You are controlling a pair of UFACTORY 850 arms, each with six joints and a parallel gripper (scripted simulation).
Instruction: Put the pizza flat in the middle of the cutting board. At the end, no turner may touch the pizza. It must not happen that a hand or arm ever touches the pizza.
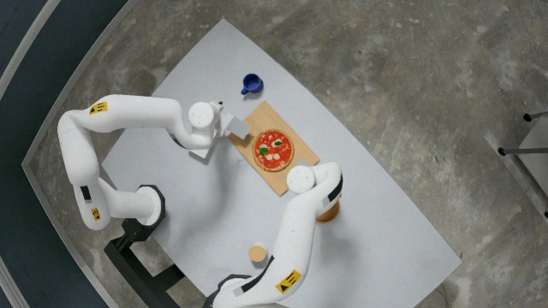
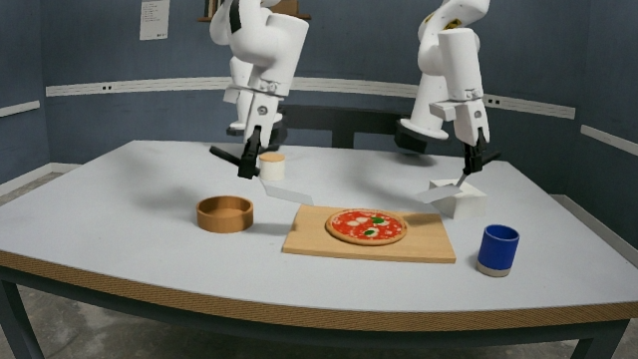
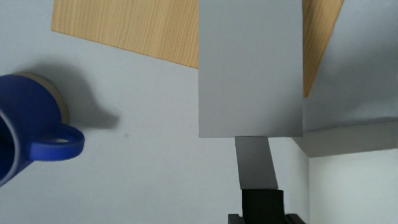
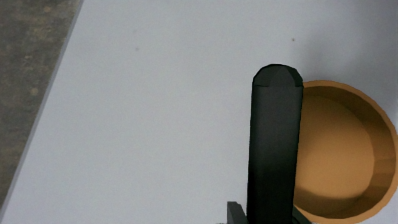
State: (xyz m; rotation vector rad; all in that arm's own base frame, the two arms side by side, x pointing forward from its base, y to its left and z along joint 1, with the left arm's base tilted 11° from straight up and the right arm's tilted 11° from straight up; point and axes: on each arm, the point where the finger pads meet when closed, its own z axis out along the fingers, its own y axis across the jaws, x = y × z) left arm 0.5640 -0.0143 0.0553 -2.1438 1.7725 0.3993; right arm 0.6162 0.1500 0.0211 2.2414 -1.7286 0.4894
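Note:
My left gripper is now 3 cm above the turner. The rest, counted from my left hand: blue mug: 20 cm ahead, 14 cm below; then pizza: 3 cm ahead, 25 cm to the right, 15 cm below; then cutting board: 3 cm ahead, 24 cm to the right, 17 cm below.

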